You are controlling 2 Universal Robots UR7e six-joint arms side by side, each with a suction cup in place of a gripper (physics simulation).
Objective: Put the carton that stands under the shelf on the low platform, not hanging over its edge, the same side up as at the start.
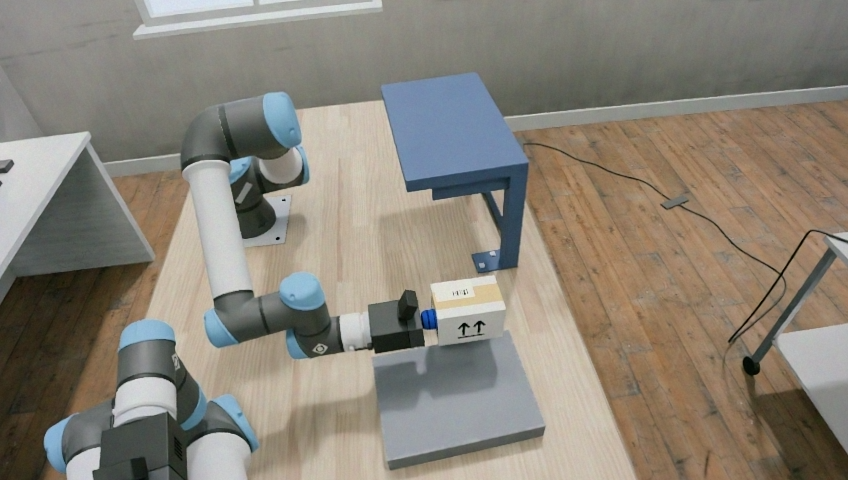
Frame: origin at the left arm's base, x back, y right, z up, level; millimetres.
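Seen in the pictures: left end effector, tool point: (443, 317); left arm's base, origin of the base link: (252, 221).
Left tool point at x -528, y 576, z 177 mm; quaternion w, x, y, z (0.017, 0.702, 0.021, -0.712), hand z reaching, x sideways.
Pixels of each thing's top centre, then the offset from my left tool point to it. "spot": a spot on its surface instead. Level surfaces: height alone.
- carton, middle of its top: (466, 296) dz +33, dx -51, dy -22 mm
- low grey platform, middle of its top: (453, 389) dz -129, dx -6, dy +94 mm
- blue shelf, middle of its top: (446, 119) dz +166, dx -73, dy -489 mm
- shelf's leg, surface spot: (512, 220) spot: dz -4, dx -204, dy -272 mm
- wooden table, its level: dz -177 mm
The carton (470, 321), white with a tan tape strip and a label on top, is upright, its two printed arrows pointing up. It is in the air over the far part of the low grey platform (464, 422), with its shadow on the platform's surface. My left gripper (429, 319) has its blue suction cup against the carton's left side and holds it. The blue shelf (455, 127) stands behind the carton, which is out from under it. My right gripper's black body shows at the bottom left; its suction cup does not show, so its state cannot be told.
The shelf's leg (512, 220) and foot plate stand close behind the carton. My left arm reaches in from the left, over the wooden table (333, 416). The right arm is folded at the bottom left. A white desk (41, 172) is at the far left, a wheeled cart at the right.
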